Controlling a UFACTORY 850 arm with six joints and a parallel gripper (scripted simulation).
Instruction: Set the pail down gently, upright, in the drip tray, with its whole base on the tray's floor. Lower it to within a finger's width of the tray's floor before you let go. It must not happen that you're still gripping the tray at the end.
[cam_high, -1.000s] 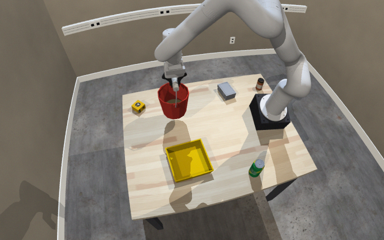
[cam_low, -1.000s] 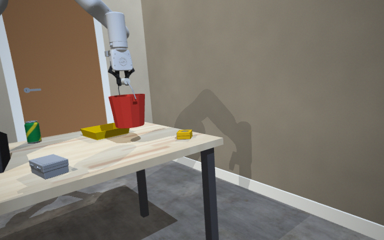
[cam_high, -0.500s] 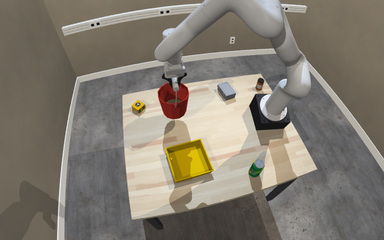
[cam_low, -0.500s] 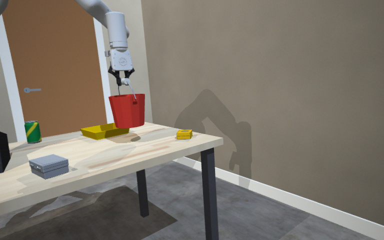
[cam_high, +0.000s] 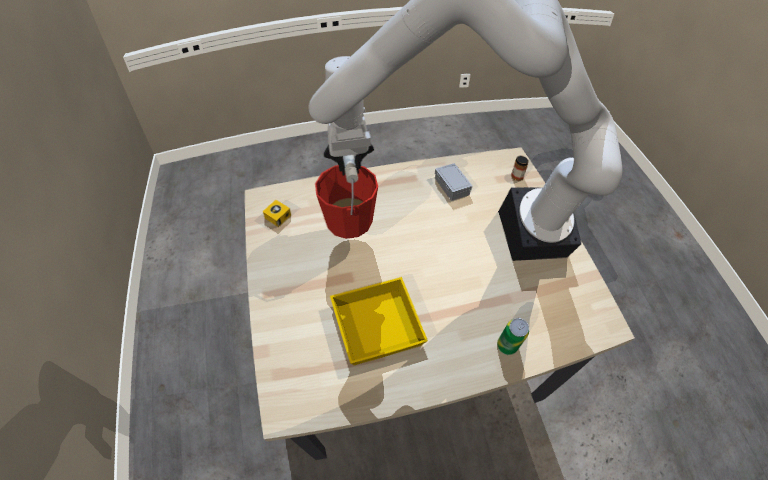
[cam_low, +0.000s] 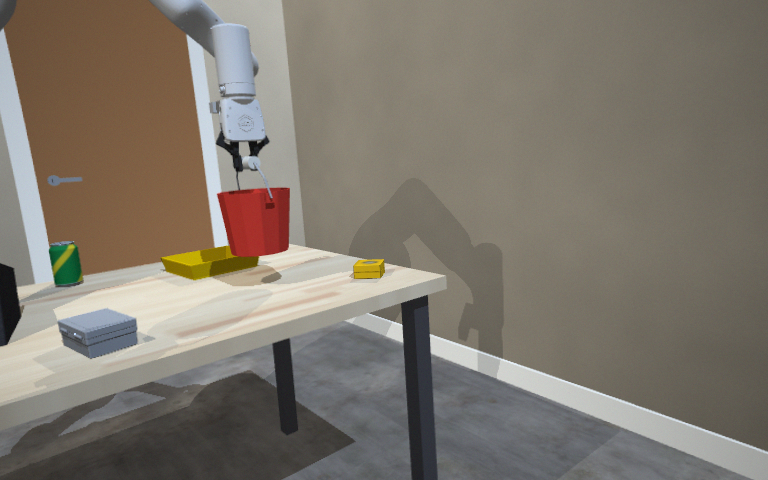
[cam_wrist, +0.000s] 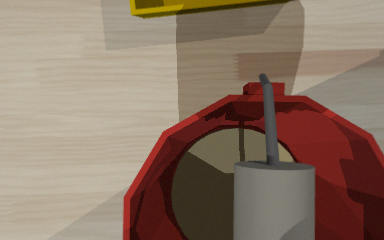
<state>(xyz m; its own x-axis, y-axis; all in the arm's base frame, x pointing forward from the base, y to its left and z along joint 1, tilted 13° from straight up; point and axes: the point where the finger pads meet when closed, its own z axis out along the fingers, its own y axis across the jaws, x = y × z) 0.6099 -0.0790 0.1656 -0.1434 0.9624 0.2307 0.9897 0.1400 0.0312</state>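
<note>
Right now the red pail is 9 cm below my hand and 1 cm ahead of it. Round my hand: small yellow box (30 cm below, 27 cm ahead, 10 cm to the right); then pail handle (3 cm below); then yellow drip tray (32 cm to the left, 30 cm below, 6 cm behind).
</note>
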